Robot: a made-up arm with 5 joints.
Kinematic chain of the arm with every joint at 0, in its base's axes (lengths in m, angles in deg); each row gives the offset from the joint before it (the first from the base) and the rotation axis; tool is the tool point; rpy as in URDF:
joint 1: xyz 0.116 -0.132 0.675 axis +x
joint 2: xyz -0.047 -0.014 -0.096 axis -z
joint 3: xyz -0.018 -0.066 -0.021 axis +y
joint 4: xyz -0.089 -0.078 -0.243 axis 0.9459 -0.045 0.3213
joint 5: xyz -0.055 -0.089 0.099 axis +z
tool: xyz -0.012 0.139 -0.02 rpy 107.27 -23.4 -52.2
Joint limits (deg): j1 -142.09..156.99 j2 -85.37..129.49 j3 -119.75..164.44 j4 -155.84..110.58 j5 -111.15..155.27
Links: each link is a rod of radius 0.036 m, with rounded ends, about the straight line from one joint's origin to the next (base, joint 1, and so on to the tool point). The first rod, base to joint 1, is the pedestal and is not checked.
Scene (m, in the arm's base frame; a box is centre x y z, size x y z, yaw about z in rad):
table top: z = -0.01
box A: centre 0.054 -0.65 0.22 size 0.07 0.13 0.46 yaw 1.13
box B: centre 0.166 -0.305 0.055 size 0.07 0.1 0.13 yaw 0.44
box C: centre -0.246 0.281 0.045 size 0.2 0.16 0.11 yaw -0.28
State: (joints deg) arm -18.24 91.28 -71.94 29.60 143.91
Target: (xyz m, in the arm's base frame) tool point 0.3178 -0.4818 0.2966
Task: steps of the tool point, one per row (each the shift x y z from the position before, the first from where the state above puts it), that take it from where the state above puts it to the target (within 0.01 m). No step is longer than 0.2 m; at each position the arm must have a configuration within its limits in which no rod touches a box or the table.
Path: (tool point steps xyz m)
1: 0.0530 -0.0330 -0.0228
2: 0.0723 -0.0163 -0.0413
3: 0.0876 0.0091 -0.0517
4: 0.0976 0.0393 -0.0507
5: 0.1535 -0.0571 0.0258
6: 0.1708 0.0115 0.0553

